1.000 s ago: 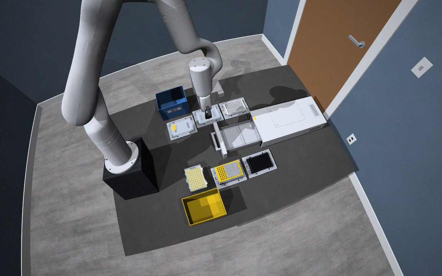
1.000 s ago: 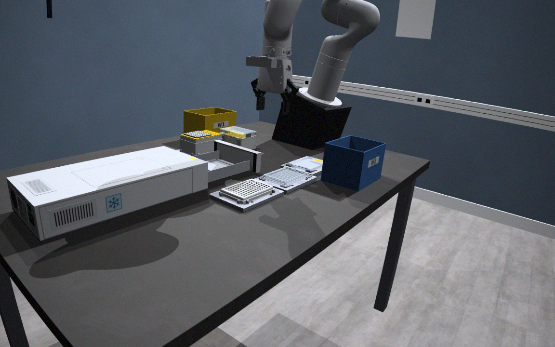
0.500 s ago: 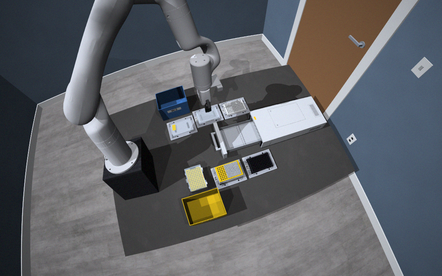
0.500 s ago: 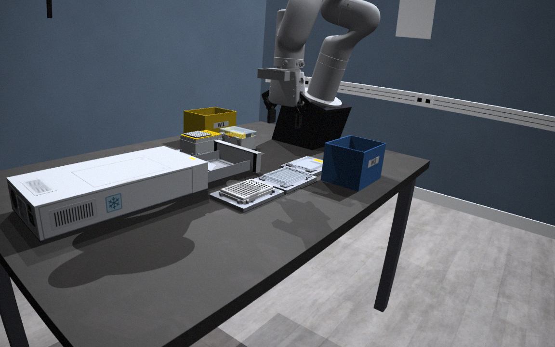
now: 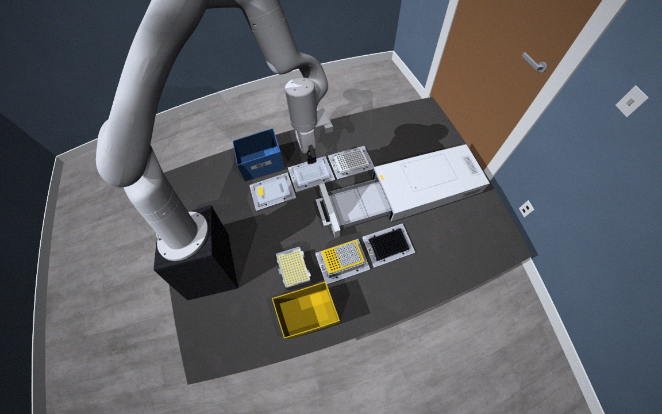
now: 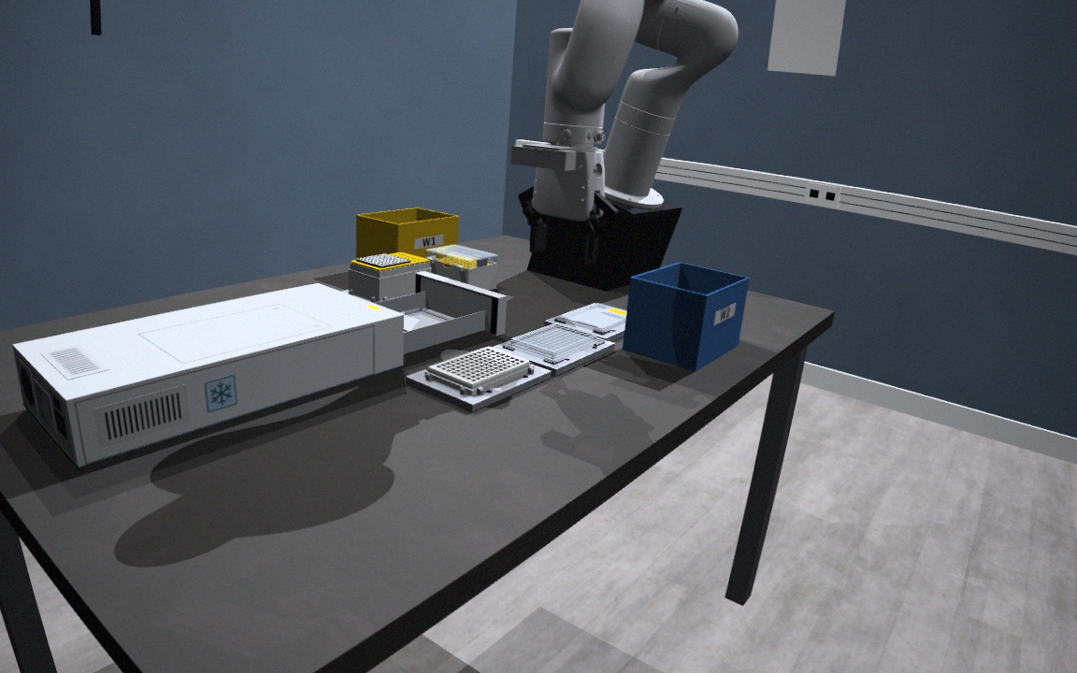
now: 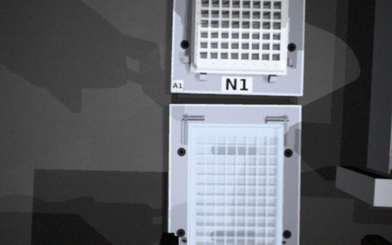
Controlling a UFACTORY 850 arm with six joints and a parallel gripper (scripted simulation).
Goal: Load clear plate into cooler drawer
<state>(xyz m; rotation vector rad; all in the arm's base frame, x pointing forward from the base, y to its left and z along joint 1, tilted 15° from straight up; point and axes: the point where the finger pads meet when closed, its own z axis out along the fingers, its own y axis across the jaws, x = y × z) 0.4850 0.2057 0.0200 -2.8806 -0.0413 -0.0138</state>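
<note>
Right now the clear plate is 14 cm below my hand. The rest, counted from my hand: blue bin 19 cm behind, 13 cm to the left, 12 cm below; then flat lid 17 cm behind, 14 cm below, 3 cm to the right; then white well plate 17 cm ahead, 14 cm below.
</note>
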